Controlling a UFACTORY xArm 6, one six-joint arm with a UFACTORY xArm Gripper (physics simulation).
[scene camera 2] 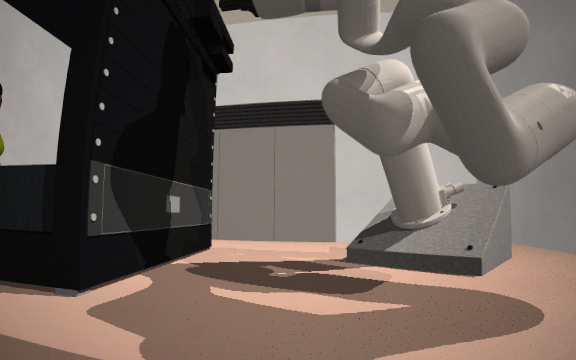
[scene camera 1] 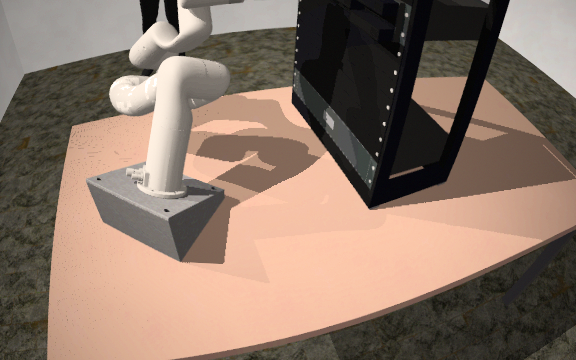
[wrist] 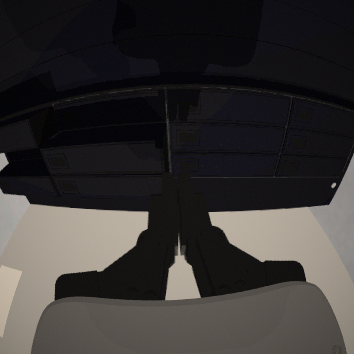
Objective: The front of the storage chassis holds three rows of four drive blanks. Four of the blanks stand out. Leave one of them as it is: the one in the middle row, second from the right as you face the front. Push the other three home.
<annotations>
black rack: scene camera 2; scene camera 1; wrist 249, 104
same spot on black rack: (scene camera 2: 131, 188) = (scene camera 1: 306, 87)
</annotations>
